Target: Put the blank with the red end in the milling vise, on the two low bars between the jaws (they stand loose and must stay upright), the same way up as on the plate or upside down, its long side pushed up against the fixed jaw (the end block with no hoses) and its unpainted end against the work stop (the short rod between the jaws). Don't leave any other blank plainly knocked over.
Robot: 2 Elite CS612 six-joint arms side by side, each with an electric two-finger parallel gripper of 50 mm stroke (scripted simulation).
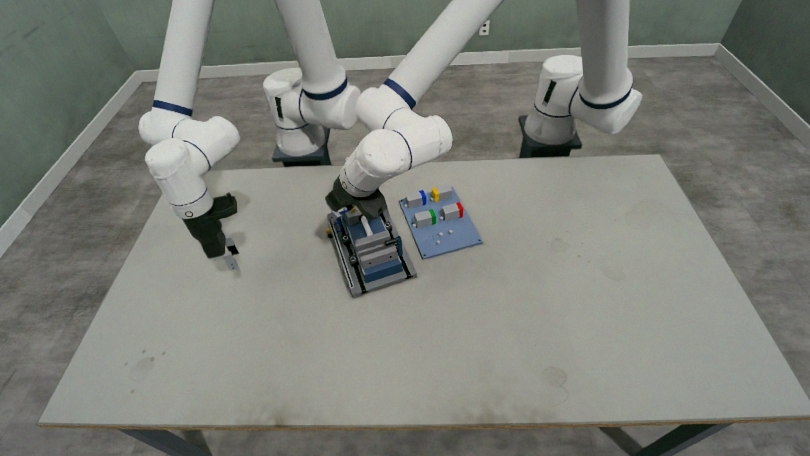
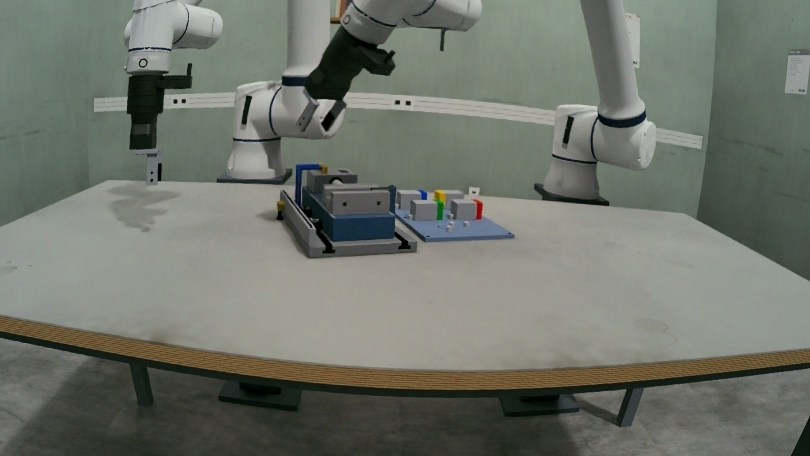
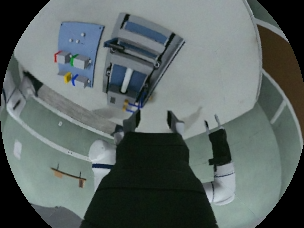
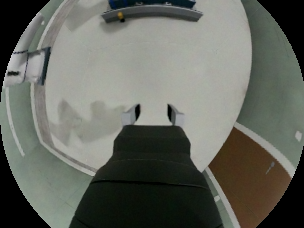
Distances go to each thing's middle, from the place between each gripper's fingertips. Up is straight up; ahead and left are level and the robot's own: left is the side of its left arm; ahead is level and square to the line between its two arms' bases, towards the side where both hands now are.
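The fixed jaw [image 2: 358, 202] is here, and my left gripper is 9 cm to the right of it, 5 cm short of it and 13 cm above it. There is also the blue plate [image 1: 464, 235], which is 26 cm to the left of my left hand, 14 cm behind it and 21 cm below it.
My right hand [image 2: 154, 183] is in the scene too, and the fixed jaw is 10 mm behind my right hand, 390 mm to the left of it and 40 mm below it. The blue plate is 210 mm behind my right hand, 570 mm to the left of it and 120 mm below it.
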